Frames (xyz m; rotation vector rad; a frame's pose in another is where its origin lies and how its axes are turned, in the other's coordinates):
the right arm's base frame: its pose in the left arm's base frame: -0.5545 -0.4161 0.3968 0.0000 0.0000 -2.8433
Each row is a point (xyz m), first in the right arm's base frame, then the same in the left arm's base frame.
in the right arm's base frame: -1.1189 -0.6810 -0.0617
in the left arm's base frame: 0.3149 0.5637 0.3351
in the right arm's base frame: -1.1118 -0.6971 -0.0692
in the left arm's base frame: 0.3033 0.5770 0.3276
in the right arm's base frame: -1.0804 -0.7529 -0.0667
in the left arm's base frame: 0.2569 0.6211 0.3301
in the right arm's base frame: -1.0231 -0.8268 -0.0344
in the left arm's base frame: 0.1804 0.6749 0.3624
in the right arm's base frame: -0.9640 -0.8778 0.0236
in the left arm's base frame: 0.1090 0.7062 0.4204
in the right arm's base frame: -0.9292 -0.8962 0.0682
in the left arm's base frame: 0.0703 0.7136 0.4650
